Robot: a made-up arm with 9 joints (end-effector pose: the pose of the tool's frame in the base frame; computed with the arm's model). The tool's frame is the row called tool. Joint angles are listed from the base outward.
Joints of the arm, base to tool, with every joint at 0 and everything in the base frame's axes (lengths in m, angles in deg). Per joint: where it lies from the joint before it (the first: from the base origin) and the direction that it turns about. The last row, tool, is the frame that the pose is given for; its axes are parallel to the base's.
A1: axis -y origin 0 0 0.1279
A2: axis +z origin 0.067 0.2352 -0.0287
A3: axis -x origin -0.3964 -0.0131 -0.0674
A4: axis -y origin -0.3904 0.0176 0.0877
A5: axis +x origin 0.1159 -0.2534 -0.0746
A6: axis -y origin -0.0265 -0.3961 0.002
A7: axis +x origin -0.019 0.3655 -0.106
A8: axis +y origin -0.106 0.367 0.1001
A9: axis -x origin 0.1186 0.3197 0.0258
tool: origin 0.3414 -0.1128 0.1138
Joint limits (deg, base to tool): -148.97..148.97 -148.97..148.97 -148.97..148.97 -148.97..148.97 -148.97..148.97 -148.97..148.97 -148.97..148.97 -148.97..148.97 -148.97..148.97
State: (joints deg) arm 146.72 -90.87 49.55 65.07 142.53 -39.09 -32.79 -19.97 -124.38
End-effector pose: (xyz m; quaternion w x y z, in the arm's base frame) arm -0.4566 1.5735 -0.2186 0.0198 0.0188 0.2726 -0.9618
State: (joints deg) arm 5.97 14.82 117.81 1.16 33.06 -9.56 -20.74 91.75 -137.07
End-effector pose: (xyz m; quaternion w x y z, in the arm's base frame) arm -0.7992 -0.4994 -0.3947 0.6882 0.2307 -0.3911 -0.5658
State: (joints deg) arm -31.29 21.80 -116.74 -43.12 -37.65 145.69 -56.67 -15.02 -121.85
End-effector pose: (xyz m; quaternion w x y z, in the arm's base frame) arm -0.0946 -0.3218 0.5191 0.2261 0.6325 -0.7218 -0.1665
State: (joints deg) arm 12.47 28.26 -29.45 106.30 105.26 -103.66 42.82 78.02 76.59
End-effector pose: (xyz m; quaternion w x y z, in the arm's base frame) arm -1.0712 -0.7577 -0.2342 0.1016 0.5748 0.2104 -0.7842
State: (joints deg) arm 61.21 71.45 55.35 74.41 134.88 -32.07 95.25 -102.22 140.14
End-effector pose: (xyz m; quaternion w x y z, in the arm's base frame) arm -0.0112 0.4619 0.4463 0.5326 -0.7723 -0.1968 0.2850
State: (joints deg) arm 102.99 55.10 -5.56 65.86 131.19 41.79 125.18 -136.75 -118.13
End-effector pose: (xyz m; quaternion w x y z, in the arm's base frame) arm 0.5544 0.1892 -0.2589 0.1090 -0.8069 -0.1687 0.5555
